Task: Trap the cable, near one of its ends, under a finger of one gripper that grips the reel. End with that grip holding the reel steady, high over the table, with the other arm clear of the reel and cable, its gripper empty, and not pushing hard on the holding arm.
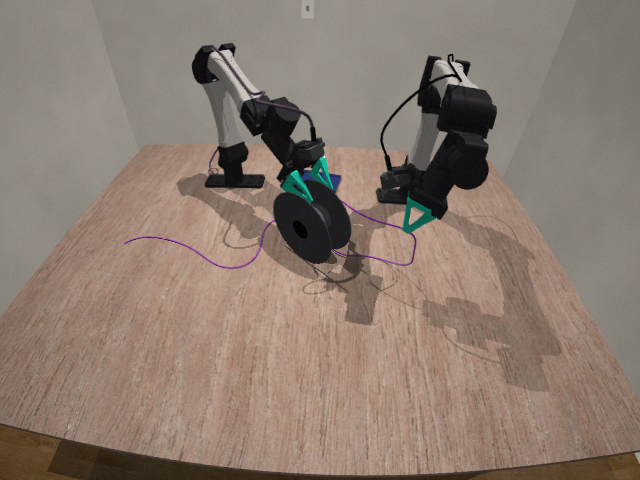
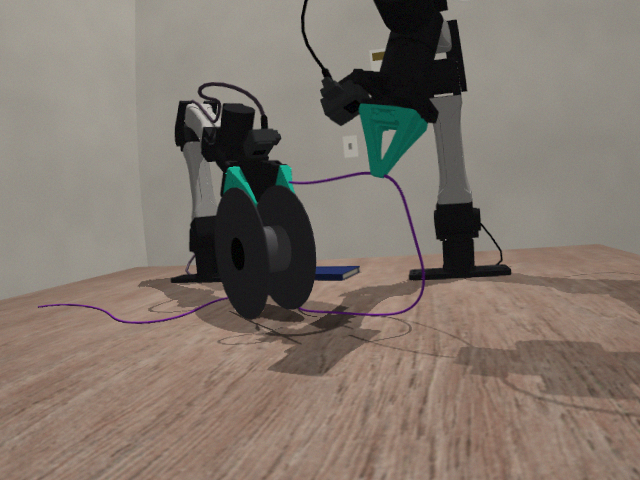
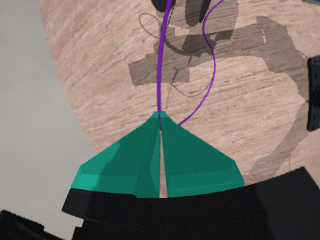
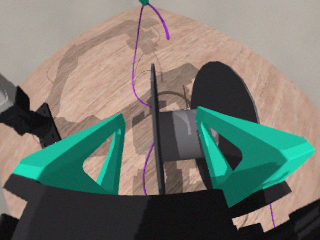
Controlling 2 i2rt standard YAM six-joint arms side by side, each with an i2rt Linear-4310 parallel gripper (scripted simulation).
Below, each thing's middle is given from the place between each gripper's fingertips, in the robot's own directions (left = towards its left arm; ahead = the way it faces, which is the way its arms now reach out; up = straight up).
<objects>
Right now my right hand (image 2: 276,206) is 7 cm above the black reel (image 2: 251,258), 3 cm short of it and 2 cm to the left of it.
Right now my left hand (image 2: 377,176) is 20 cm to the left of the black reel, 9 cm past it and 9 cm above it.
</objects>
